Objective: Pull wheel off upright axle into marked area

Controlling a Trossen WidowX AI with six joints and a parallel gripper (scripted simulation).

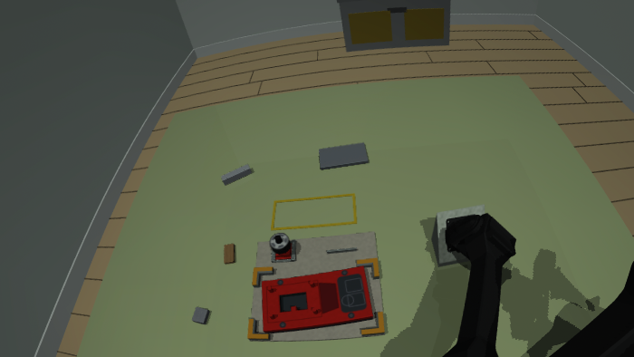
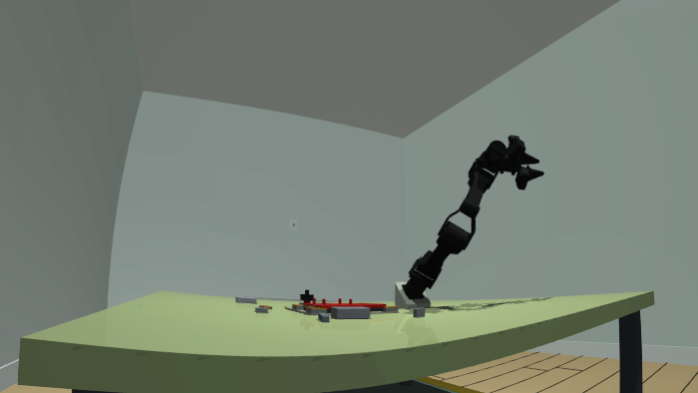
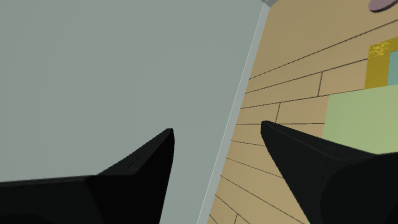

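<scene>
My gripper tip is now 73 cm short of the brown block, 45 cm to the left of it and 42 cm above it. The rest, counted from my gripper tip: small grey cube 77 cm ahead, 30 cm to the right, 42 cm below; grey bar 74 cm ahead, 69 cm to the right, 41 cm below.
</scene>
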